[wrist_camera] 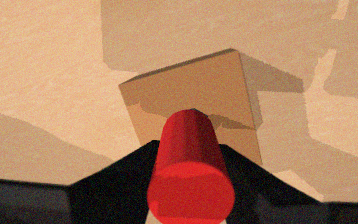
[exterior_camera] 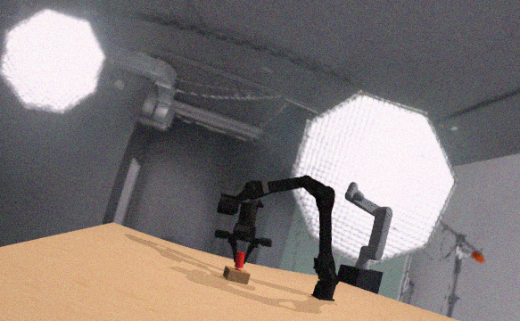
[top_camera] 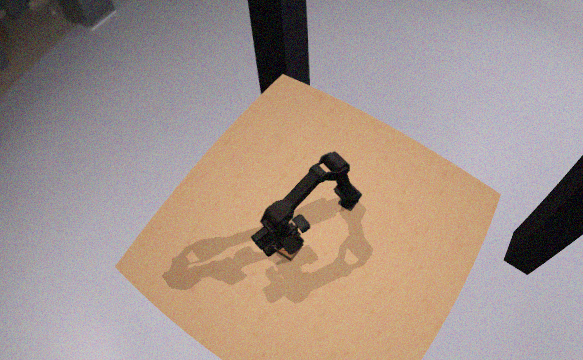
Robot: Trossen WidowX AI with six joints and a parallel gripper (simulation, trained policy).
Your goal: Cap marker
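Right now the red cap is 10 mm above my gripper tip. From my gripper tip the other things lie so: wooden holder block 40 mm below; then red marker 10 mm above.
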